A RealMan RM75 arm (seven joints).
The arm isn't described. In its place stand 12 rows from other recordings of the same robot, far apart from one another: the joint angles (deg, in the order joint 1, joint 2, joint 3, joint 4, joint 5, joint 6, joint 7), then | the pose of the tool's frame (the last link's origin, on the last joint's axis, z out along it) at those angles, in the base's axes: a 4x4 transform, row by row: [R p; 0 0 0 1], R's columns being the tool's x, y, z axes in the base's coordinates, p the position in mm.
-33.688, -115.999, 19.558, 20.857, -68.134, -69.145, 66.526 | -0.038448 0.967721 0.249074 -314.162; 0.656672 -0.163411 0.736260 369.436; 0.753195 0.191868 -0.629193 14.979; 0 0 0 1
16.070, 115.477, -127.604, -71.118, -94.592, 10.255, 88.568 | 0.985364 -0.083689 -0.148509 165.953; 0.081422 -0.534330 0.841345 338.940; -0.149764 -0.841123 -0.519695 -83.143; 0 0 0 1
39.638, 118.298, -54.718, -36.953, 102.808, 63.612, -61.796 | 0.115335 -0.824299 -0.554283 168.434; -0.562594 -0.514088 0.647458 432.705; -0.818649 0.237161 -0.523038 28.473; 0 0 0 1
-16.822, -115.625, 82.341, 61.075, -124.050, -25.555, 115.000 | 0.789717 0.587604 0.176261 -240.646; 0.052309 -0.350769 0.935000 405.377; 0.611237 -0.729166 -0.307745 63.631; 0 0 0 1
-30.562, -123.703, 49.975, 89.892, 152.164, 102.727, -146.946 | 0.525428 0.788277 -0.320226 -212.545; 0.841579 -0.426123 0.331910 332.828; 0.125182 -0.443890 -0.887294 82.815; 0 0 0 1
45.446, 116.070, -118.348, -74.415, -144.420, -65.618, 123.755 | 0.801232 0.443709 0.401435 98.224; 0.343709 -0.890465 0.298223 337.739; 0.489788 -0.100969 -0.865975 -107.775; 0 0 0 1
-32.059, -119.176, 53.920, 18.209, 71.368, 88.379, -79.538 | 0.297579 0.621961 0.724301 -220.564; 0.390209 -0.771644 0.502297 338.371; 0.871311 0.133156 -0.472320 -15.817; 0 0 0 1
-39.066, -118.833, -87.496, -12.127, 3.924, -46.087, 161.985 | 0.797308 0.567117 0.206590 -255.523; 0.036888 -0.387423 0.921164 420.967; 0.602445 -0.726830 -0.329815 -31.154; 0 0 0 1
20.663, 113.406, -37.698, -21.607, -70.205, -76.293, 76.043 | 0.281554 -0.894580 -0.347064 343.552; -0.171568 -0.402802 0.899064 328.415; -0.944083 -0.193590 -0.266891 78.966; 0 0 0 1
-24.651, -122.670, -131.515, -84.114, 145.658, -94.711, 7.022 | 0.005582 0.966737 -0.255711 -251.847; 0.915354 0.098015 0.390537 327.014; 0.402610 -0.236246 -0.884360 79.891; 0 0 0 1
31.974, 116.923, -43.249, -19.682, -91.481, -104.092, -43.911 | 0.123339 0.604004 -0.787379 223.922; 0.956856 0.137963 0.255720 304.510; 0.263085 -0.784949 -0.560929 0.213; 0 0 0 1
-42.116, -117.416, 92.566, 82.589, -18.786, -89.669, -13.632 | 0.455509 0.659284 -0.598211 -129.847; 0.887348 -0.282207 0.364654 372.476; 0.071591 -0.696925 -0.713562 -0.876; 0 0 0 1
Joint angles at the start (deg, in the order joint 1, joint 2, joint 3, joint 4, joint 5, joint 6, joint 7):
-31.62 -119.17 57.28 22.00 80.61 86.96 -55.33
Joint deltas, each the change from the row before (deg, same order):
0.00 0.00 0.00 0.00 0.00 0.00 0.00
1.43 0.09 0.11 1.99 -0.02 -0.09 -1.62
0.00 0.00 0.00 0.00 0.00 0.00 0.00
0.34 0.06 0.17 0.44 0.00 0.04 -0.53
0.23 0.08 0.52 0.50 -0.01 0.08 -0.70
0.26 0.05 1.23 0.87 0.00 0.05 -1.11
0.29 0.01 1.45 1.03 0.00 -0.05 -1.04
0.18 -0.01 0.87 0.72 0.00 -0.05 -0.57
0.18 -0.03 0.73 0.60 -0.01 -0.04 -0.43
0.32 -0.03 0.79 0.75 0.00 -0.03 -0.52
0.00 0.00 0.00 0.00 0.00 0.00 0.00
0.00 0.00 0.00 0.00 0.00 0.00 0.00
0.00 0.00 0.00 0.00 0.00 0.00 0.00
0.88 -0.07 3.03 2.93 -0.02 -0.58 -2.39
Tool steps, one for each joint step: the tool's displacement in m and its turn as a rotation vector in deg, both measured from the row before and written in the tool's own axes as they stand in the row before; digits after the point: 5 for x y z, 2 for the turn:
0.00000 0.00000 0.00000 0.00 0.00 0.00
0.00078 -0.00133 -0.00681 0.88 -0.19 -0.51
0.00000 0.00000 0.00000 0.00 0.00 0.00
0.00002 0.00003 -0.00165 0.05 -0.12 -0.28
0.00024 0.00054 -0.00060 -0.35 -0.27 -0.31
0.00014 0.00178 0.00075 -0.95 -0.63 -0.42
-0.00001 0.00215 0.00137 -1.06 -0.76 -0.25
0.00027 0.00122 0.00101 -0.64 -0.44 -0.01
0.00008 0.00120 0.00087 -0.52 -0.35 0.00
-0.00009 0.00146 0.00041 -0.51 -0.39 -0.04
0.00000 0.00000 0.00000 0.00 0.00 0.00
0.00000 0.00000 0.00000 0.00 0.00 0.00
0.00000 0.00000 0.00000 0.00 0.00 0.00
0.00099 0.00401 0.00347 -1.77 -1.61 -0.26

